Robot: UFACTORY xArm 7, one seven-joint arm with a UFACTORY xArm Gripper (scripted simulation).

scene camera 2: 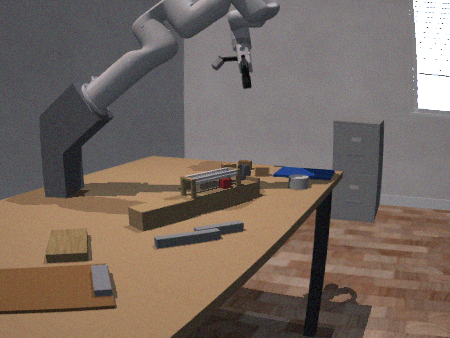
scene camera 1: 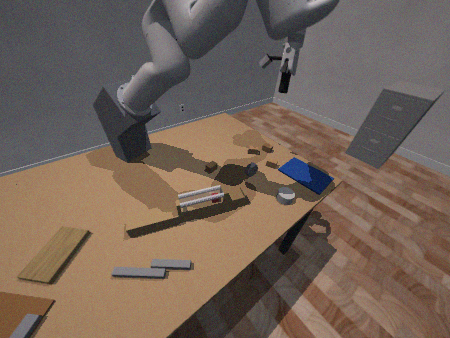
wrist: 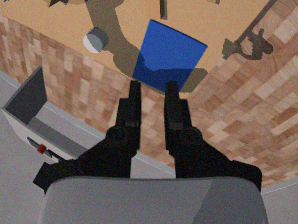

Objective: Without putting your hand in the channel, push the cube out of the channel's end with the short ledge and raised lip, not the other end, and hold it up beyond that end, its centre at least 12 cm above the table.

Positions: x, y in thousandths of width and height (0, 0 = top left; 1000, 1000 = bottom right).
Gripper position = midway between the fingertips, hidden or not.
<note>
In view: the gripper (scene camera 1: 628, 274), a blue mat (scene camera 1: 690, 525) and a wooden plank (scene camera 1: 106, 786).
The blue mat also shows in the wrist view (wrist: 559, 243). The wooden plank also shows in scene camera 2 (scene camera 2: 152, 726). The gripper shows as well in the wrist view (wrist: 515, 426). The wrist view does not show the wooden plank: it is out of frame.
</note>
